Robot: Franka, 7 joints.
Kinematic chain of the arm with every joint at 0, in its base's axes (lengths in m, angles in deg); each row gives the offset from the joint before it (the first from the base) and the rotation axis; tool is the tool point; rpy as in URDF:
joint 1: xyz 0 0 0.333 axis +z
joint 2: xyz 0 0 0 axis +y
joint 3: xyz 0 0 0.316 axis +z
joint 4: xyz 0.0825 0 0 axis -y
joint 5: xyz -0.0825 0 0.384 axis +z
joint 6: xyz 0 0 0 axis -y
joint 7: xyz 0.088 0 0 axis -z
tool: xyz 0 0 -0.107 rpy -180 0 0
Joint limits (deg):
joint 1: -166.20..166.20
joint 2: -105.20..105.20
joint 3: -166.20..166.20
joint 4: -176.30..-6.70
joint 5: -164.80..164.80
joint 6: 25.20..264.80
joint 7: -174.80..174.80
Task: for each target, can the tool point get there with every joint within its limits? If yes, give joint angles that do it. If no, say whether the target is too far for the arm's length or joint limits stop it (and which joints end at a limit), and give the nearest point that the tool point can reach.
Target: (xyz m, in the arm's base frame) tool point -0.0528 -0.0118 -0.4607
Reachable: no: joint limits stop it (at a limit: joint 1, joint 2) | nearest point -0.0992 -0.0234 -0.3289 | short by 0.140 m
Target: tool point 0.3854 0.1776 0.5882
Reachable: yes | joints 104.10 59.62 -97.57 -129.54 67.51 244.97 -140.89
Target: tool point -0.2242 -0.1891 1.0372
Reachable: yes | joints 20.06 -10.02 -100.48 -23.59 69.52 220.89 -22.44
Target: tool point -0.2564 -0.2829 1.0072
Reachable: yes | joints 129.33 -32.22 57.35 -57.29 136.21 178.40 -119.99
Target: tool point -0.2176 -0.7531 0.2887
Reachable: yes | joints -128.87 74.09 34.85 -45.38 -102.04 195.77 94.53
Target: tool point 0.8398 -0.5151 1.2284
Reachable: no: too far | nearest point 0.5412 -0.3319 0.9100 | short by 0.473 m
